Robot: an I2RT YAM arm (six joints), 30 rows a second.
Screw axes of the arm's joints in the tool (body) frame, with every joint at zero. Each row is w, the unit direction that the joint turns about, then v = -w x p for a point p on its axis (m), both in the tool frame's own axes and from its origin. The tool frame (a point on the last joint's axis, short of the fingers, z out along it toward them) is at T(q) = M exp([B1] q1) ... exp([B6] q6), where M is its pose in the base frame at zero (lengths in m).
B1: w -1 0 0 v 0 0.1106 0
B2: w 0 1 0 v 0.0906 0 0.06
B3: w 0 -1 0 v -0.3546 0 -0.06
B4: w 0 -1 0 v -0.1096 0 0
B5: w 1 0 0 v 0 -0.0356 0
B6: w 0 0 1 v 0 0 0
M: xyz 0.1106 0 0.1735 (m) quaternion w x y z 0.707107 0 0.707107 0
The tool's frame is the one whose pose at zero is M.
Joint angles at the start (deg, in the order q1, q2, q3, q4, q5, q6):
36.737, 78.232, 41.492, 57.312, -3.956, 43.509
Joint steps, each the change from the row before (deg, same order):
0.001, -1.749, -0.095, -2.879, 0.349, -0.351
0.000, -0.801, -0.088, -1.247, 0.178, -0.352
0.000, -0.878, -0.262, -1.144, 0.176, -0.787
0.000, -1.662, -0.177, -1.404, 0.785, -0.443
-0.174, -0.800, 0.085, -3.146, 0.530, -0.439
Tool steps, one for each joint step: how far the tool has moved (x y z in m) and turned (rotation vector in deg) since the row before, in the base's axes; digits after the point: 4 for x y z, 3 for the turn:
-0.0033, -0.0027, 0.0028, -0.887, 0.837, -0.447
-0.0016, -0.0014, 0.0011, -0.526, 0.247, -0.283
-0.0021, -0.0017, 0.0006, -0.840, -0.026, -0.417
-0.0039, -0.0035, 0.0042, -0.077, -0.186, -0.884
-0.0001, -0.0016, -0.0015, -1.550, 1.644, -0.810

